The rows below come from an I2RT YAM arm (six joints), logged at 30 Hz.
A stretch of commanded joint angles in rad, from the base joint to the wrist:
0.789, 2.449, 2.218, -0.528, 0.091, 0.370
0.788, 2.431, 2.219, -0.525, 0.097, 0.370
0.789, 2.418, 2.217, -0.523, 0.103, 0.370
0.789, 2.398, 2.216, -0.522, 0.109, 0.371
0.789, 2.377, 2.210, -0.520, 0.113, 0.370
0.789, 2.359, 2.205, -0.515, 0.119, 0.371
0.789, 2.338, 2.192, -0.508, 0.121, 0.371
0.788, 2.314, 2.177, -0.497, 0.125, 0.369
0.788, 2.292, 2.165, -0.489, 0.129, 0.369
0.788, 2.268, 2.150, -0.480, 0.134, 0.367
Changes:
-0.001, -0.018, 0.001, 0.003, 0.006, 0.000
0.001, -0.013, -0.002, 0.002, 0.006, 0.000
0.000, -0.020, -0.001, 0.001, 0.006, 0.001
0.000, -0.021, -0.006, 0.002, 0.004, -0.001
0.000, -0.018, -0.005, 0.005, 0.006, 0.001
0.000, -0.021, -0.013, 0.007, 0.002, 0.000
-0.001, -0.024, -0.015, 0.011, 0.004, -0.002
0.000, -0.022, -0.012, 0.008, 0.004, 0.000
0.000, -0.024, -0.015, 0.009, 0.005, -0.002

